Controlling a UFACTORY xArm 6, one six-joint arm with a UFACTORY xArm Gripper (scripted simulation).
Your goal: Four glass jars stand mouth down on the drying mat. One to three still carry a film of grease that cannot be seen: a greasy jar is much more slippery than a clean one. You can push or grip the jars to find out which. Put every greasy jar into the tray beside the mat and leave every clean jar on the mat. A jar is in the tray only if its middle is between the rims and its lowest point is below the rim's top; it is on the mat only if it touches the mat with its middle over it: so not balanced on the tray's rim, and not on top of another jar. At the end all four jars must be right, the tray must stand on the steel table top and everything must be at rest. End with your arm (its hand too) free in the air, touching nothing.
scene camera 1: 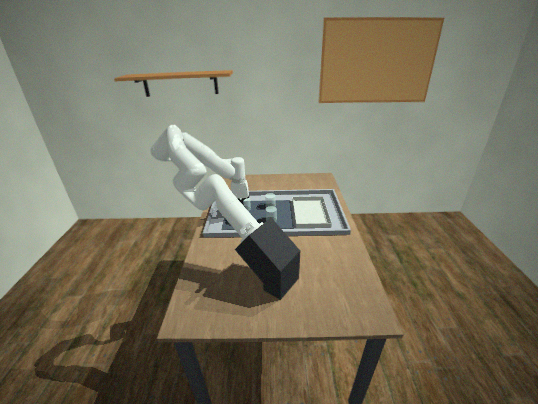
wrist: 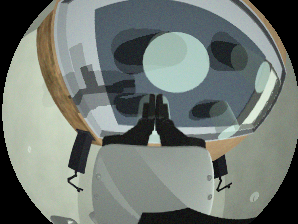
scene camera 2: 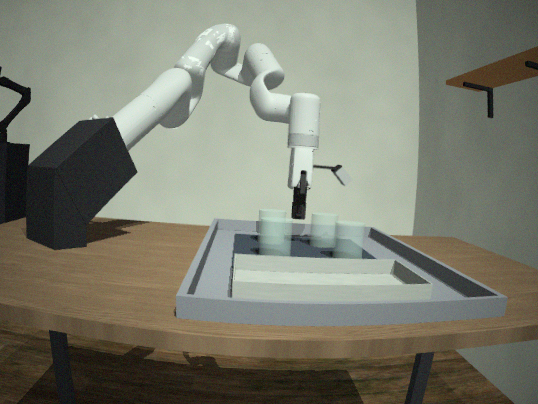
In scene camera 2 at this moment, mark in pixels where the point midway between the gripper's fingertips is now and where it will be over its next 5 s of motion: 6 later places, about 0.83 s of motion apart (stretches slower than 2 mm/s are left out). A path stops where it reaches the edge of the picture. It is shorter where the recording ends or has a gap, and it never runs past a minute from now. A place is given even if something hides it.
My gripper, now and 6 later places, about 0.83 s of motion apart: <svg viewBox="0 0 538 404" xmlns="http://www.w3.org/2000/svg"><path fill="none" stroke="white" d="M298 218L300 194L335 186L350 216L349 234L348 241L348 242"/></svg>
